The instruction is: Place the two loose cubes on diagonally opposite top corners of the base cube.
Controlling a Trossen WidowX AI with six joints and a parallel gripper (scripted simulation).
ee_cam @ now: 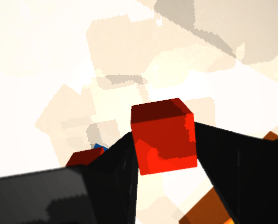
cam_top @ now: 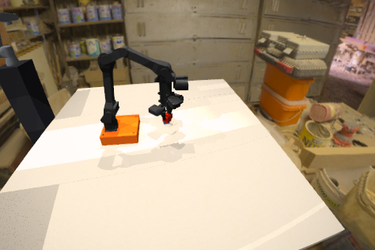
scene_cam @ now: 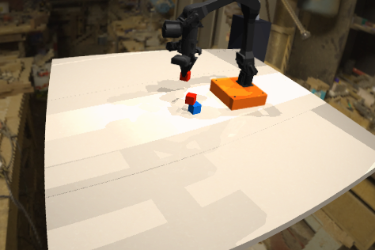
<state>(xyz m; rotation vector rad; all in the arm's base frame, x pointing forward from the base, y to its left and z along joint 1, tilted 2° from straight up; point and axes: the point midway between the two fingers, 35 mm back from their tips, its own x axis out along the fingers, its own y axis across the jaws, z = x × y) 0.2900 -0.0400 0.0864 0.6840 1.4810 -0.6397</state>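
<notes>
My gripper tip is now 10 cm to the right of the blue cube and 9 cm above it.
</notes>
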